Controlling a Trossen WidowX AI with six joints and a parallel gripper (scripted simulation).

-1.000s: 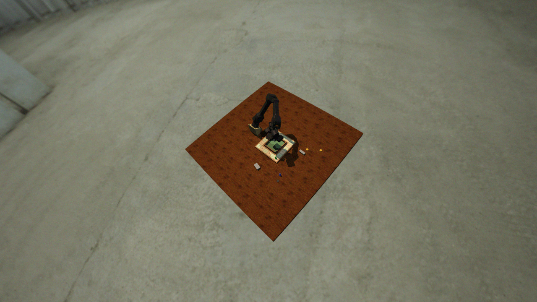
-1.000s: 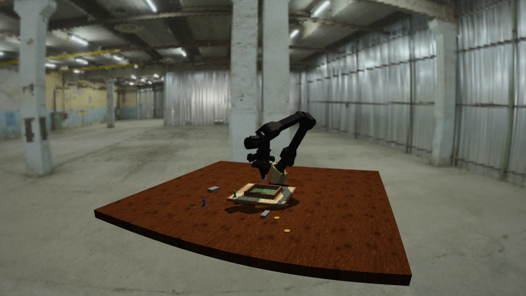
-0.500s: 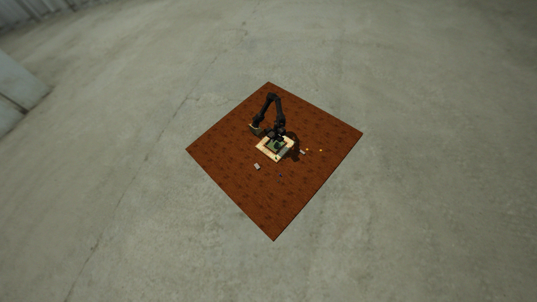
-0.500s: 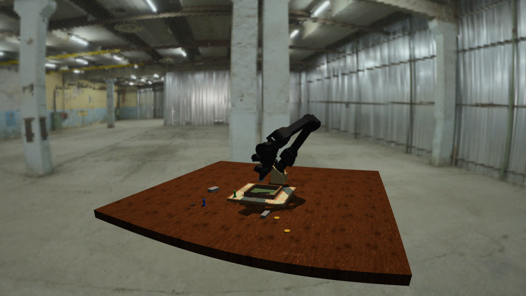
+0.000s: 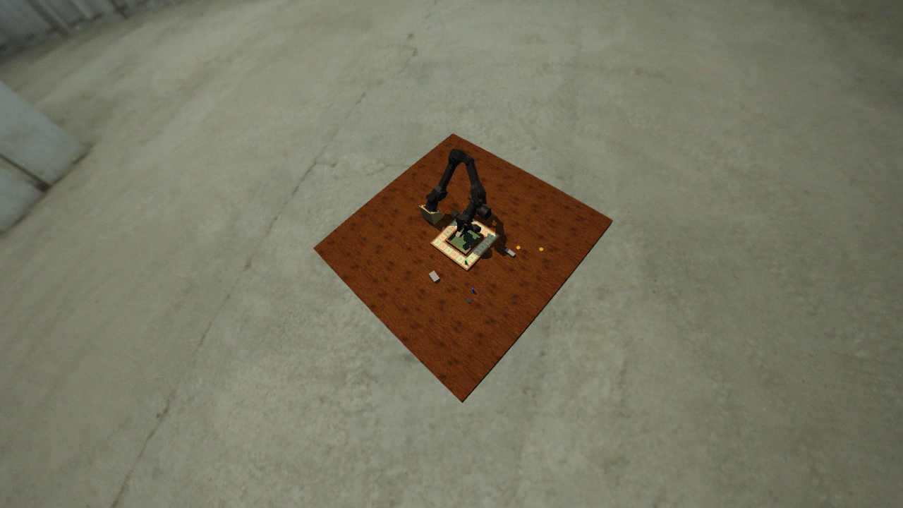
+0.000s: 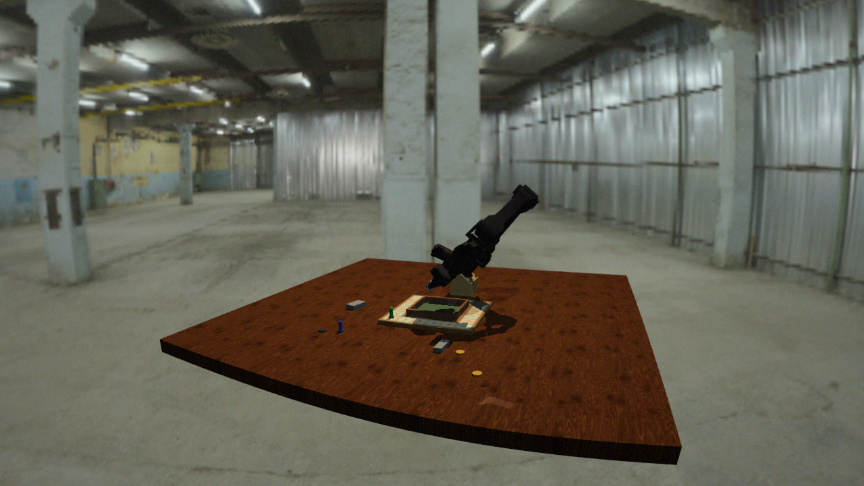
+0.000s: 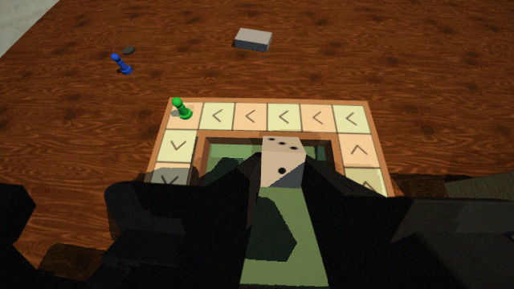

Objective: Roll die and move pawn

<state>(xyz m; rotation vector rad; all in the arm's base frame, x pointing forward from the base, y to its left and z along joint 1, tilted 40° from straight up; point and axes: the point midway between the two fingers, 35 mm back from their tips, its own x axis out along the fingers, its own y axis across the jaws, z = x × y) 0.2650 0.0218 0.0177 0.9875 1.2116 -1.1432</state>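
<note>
My gripper tip is now right at the die. From my gripper tip the other things lie so: green dice tray 8 cm below, 3 cm to the left; then green pawn 13 cm ahead, 7 cm to the right, 6 cm below; then blue pawn 28 cm ahead, 14 cm to the right, 7 cm below.
</note>
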